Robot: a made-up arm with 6 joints.
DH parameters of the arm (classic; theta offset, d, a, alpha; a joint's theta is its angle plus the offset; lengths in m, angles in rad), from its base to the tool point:
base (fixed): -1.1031 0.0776 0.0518 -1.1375
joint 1: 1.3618 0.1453 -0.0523 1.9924
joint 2: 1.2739 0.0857 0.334 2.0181
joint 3: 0 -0.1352 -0.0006 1.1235
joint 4: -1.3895 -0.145 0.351 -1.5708
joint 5: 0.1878 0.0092 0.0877 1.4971
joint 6: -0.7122 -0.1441 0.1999 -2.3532
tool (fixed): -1.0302 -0.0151 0 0
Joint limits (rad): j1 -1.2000..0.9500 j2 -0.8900..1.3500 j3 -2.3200..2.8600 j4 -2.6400..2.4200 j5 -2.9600..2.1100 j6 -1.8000..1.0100
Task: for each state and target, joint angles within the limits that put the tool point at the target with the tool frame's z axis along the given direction. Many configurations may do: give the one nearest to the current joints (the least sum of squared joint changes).
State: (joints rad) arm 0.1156 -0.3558 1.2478 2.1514 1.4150 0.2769
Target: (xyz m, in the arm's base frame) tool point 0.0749 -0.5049 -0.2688 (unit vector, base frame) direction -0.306 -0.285 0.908
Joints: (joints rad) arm 0.3708 -0.8900 0.7761 2.4127 0.5644 0.6318
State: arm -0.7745 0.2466 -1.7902 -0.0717 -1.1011 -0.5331
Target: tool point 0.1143 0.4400 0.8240 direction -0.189 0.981 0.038
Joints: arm -0.9304 0.0015 -1.1652 0.6824 -1.2189 -0.8736
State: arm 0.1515 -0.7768 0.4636 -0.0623 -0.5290 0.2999
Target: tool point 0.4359 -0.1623 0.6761 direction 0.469 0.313 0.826
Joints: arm 0.0137 -0.7006 0.1658 -0.4627 -1.3186 -0.5739
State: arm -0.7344 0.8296 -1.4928 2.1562 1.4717 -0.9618
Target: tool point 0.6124 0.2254 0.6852 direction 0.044 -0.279 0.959
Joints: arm -0.6894 0.1197 -1.3733 2.4200 1.0576 -0.7059
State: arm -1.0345 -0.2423 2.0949 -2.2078 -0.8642 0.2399
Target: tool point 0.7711 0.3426 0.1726 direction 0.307 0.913 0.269
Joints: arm -1.1240 -0.2516 2.2152 -2.1711 -0.6957 0.4346
